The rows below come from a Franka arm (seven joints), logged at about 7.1 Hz.
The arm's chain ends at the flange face. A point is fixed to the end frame.
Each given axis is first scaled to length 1.
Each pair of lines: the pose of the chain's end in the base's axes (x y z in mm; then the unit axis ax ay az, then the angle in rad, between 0 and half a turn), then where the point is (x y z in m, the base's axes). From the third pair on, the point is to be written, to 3 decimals.
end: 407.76 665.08 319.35 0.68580 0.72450 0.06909 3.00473
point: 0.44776 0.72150 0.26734
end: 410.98 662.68 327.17 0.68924 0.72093 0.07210 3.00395
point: 0.45176 0.71897 0.27562
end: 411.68 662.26 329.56 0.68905 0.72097 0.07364 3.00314
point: 0.453 0.719 0.278
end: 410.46 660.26 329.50 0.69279 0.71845 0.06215 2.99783
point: 0.451 0.715 0.277
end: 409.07 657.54 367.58 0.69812 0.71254 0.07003 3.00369
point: 0.451 0.713 0.316
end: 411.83 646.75 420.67 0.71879 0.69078 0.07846 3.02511
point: 0.457 0.701 0.371
